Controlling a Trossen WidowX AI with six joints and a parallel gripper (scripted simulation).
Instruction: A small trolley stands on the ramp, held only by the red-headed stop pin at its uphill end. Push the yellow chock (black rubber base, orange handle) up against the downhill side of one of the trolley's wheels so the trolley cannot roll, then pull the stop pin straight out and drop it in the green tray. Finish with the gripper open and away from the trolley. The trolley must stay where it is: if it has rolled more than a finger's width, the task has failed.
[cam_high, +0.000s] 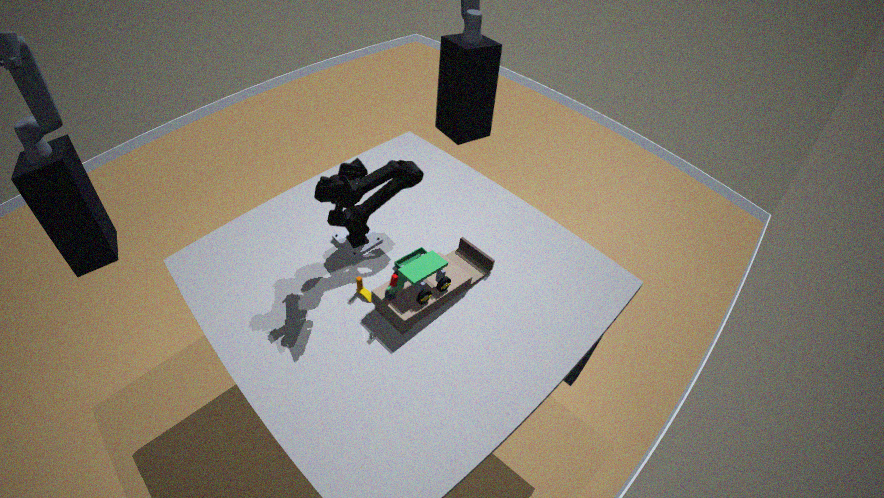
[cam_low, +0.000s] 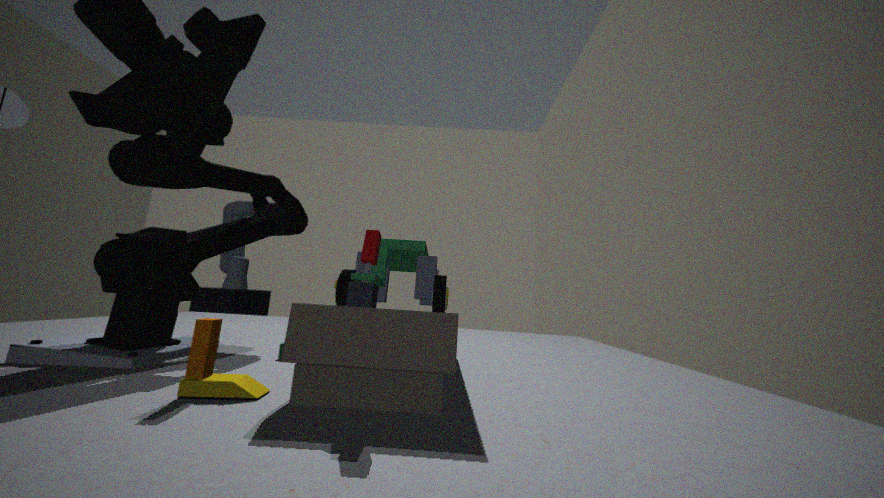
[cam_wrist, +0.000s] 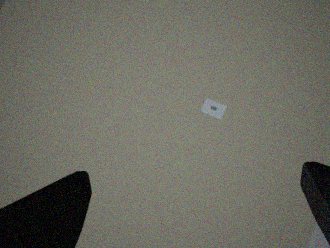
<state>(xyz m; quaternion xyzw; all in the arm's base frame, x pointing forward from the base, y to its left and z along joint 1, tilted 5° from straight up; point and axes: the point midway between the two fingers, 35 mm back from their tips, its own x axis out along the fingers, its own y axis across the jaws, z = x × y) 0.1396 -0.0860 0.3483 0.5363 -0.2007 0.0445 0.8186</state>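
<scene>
My gripper tip is now 340 mm above the yellow chock, 30 mm short of it and 10 mm to the right of it. Round my gripper tip: stop pin 240 mm below, 130 mm ahead, 50 mm to the left; brown ramp 320 mm below, 160 mm to the left, 130 mm ahead; green-decked trolley 250 mm below, 150 mm to the left, 130 mm ahead.
</scene>
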